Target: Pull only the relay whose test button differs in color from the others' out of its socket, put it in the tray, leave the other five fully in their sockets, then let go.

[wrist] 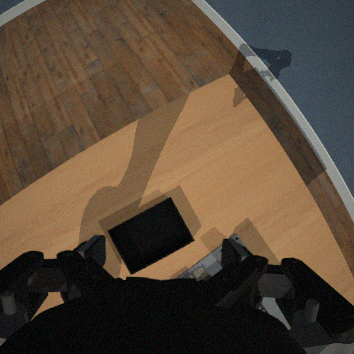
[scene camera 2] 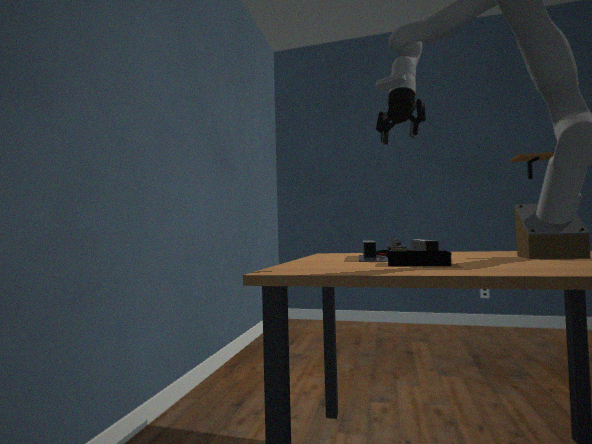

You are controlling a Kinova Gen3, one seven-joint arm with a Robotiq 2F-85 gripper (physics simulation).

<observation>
my gripper: wrist; scene camera 2
same spot on my gripper: [scene camera 2: 383, 130] = [wrist: 248, 255]
</observation>
